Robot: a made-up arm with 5 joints. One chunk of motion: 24 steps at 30 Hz.
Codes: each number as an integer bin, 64 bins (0 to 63) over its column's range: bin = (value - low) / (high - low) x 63, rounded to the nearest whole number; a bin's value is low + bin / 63 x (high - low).
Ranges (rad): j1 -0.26..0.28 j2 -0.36..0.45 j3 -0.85..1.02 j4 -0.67..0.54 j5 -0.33..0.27
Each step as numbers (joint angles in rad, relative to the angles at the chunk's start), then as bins.
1 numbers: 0.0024 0.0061 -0.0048 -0.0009 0.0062
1 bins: 31 28 28 35 35
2 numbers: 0.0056 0.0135 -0.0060 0.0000 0.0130
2 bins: 31 29 28 35 36
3 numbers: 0.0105 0.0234 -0.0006 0.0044 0.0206
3 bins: 32 30 29 35 37
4 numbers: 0.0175 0.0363 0.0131 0.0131 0.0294
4 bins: 32 31 29 36 38
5 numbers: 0.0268 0.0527 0.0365 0.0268 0.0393
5 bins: 33 32 30 36 39
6 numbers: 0.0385 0.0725 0.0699 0.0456 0.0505
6 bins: 35 34 31 37 40
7 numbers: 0.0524 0.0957 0.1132 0.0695 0.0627
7 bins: 36 35 32 39 41
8 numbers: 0.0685 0.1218 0.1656 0.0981 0.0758
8 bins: 38 37 34 40 43
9 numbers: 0.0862 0.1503 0.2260 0.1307 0.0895
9 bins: 40 40 36 42 44
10 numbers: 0.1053 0.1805 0.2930 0.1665 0.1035
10 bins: 43 42 39 44 46
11 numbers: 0.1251 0.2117 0.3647 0.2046 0.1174
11 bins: 45 44 41 46 47
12 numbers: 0.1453 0.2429 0.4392 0.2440 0.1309
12 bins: 47 47 43 48 48
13 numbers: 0.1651 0.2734 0.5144 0.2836 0.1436
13 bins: 50 49 46 50 50
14 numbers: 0.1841 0.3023 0.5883 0.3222 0.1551
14 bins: 52 52 48 52 51
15 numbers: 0.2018 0.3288 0.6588 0.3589 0.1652
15 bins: 54 54 51 54 52
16 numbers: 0.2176 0.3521 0.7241 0.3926 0.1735
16 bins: 56 55 53 55 53
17 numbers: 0.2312 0.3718 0.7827 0.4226 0.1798
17 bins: 57 57 55 57 54
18 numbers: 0.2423 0.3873 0.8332 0.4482 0.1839
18 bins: 59 58 57 58 54
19 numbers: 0.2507 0.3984 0.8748 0.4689 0.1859
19 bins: 60 59 58 59 54
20 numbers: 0.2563 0.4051 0.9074 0.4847 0.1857
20 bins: 60 60 59 60 54
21 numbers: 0.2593 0.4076 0.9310 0.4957 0.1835
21 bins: 61 60 60 61 54
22 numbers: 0.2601 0.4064 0.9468 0.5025 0.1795
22 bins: 61 60 61 61 53
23 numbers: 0.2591 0.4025 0.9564 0.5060 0.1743
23 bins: 61 59 61 61 53
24 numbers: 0.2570 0.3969 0.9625 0.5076 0.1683
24 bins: 60 59 61 61 52
